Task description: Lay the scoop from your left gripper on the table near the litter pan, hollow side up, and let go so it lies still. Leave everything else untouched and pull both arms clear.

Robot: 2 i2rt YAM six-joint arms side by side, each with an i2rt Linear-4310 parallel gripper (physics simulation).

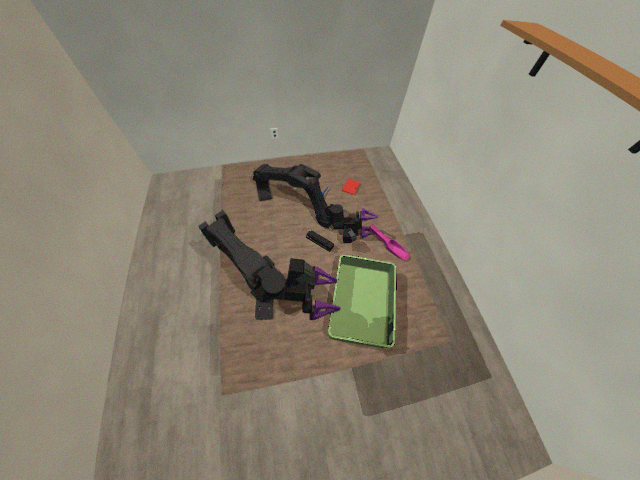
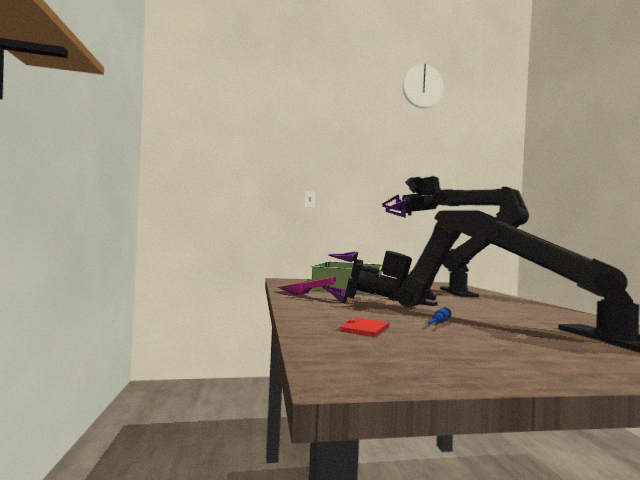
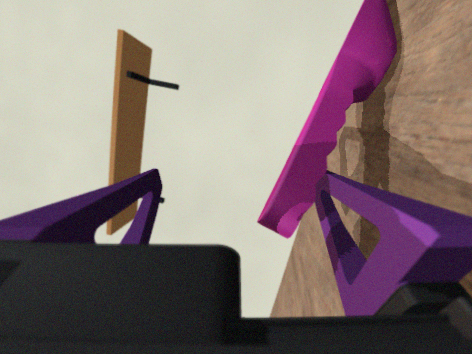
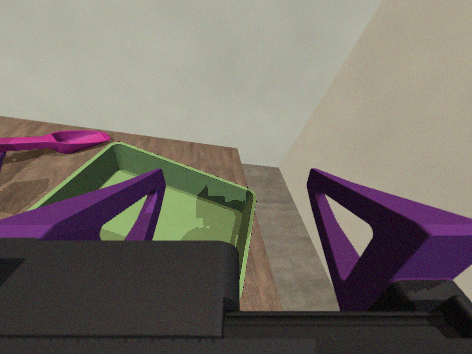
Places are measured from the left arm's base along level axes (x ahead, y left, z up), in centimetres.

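Pixels of known places: left gripper, fingertip midpoint: [image 1: 377,224] [image 2: 325,270] [image 3: 236,176]; right gripper, fingertip midpoint: [image 1: 338,294] [image 2: 383,207] [image 4: 236,176]; left arm's base at its link origin: [image 1: 263,187] [image 2: 616,341]; right arm's base at its link origin: [image 2: 457,292].
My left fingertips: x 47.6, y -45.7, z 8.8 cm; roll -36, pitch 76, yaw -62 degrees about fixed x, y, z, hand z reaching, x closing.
Observation:
For each thing: its top centre in the pictures, then the offset to it from my left fingertips. Level surfaces: height alone.
- green litter pan at its top centre: [image 4: 164,206] [image 2: 350,265] [image 1: 365,296] dx -18.6, dy -30.6, dz -0.4 cm
- table at its surface level: dz -8.8 cm
- black bar-shaped object at its top centre: [image 1: 319,237] dx -27.0, dy +2.8, dz -4.8 cm
- red square block at its top centre: [image 2: 365,322] [image 1: 351,185] dx +0.4, dy +32.8, dz -7.4 cm
- blue pointed tool at its top centre: [image 2: 438,311] [image 1: 321,193] dx -18.1, dy +29.9, dz -6.0 cm
The magenta scoop [image 1: 397,248] [image 2: 302,287] [image 3: 320,130] [image 4: 75,141] lies beyond one corner of the green litter pan [image 1: 361,304] [image 2: 323,275] [image 4: 182,210], hollow side up. It is tilted: its bowl is low at the table [image 1: 258,351] [image 2: 465,372] and its handle end is raised, seemingly resting on my left gripper's lower finger. My left gripper [image 1: 374,224] [image 2: 326,271] [image 3: 236,176] is open, its lower finger under the handle end and its other finger above, apart from the scoop. My right gripper [image 1: 338,294] [image 2: 383,205] [image 4: 236,176] is open and empty, high over the pan's near side.
A black bar-shaped object [image 1: 320,240] lies between the arms. A red square block [image 1: 351,186] [image 2: 364,326] and a blue pointed tool [image 1: 324,191] [image 2: 440,315] lie on the left arm's side of the table. A wooden wall shelf [image 1: 578,56] [image 2: 51,41] [image 3: 127,130] is high up.

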